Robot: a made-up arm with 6 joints.
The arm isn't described. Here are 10 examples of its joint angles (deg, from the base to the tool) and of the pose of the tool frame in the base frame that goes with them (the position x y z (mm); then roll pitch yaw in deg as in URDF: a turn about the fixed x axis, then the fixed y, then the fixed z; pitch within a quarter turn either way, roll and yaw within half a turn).
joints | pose
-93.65 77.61 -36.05 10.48 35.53 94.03 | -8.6 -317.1 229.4 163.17 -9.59 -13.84
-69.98 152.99 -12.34 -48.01 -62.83 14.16 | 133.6 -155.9 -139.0 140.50 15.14 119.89
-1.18 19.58 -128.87 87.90 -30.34 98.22 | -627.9 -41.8 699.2 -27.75 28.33 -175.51
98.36 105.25 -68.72 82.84 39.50 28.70 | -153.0 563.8 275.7 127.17 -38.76 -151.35
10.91 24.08 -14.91 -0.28 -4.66 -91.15 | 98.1 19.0 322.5 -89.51 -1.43 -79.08
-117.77 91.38 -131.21 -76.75 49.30 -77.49 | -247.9 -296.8 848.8 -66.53 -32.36 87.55
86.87 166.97 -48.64 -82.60 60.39 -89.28 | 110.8 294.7 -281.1 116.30 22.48 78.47
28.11 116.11 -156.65 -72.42 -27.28 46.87 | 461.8 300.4 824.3 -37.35 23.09 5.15
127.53 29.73 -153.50 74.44 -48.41 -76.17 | 477.7 -493.1 668.3 53.53 -48.74 118.14
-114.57 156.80 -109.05 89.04 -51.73 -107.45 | -404.0 -678.0 -76.6 -119.17 32.57 79.28
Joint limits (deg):
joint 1: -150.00..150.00
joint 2: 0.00..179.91
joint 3: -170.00..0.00
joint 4: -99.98..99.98
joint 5: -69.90..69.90
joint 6: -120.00..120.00
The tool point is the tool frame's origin. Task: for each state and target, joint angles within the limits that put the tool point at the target. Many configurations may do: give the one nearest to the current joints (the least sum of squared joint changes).
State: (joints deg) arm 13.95 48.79 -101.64 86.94 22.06 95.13
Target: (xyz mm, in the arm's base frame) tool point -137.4 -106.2 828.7
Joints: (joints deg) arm 41.44 33.22 -94.03 86.61 5.68 95.13
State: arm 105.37 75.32 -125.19 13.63 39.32 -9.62
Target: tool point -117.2 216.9 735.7
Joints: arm 113.22 64.77 -97.05 14.76 52.55 -9.62
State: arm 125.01 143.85 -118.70 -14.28 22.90 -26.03
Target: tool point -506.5 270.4 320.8
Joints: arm 150.00 103.27 -80.65 13.46 48.28 -26.03
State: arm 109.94 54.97 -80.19 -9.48 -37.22 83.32
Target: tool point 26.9 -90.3 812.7
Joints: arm 112.34 37.51 -81.58 -7.93 -38.99 83.32
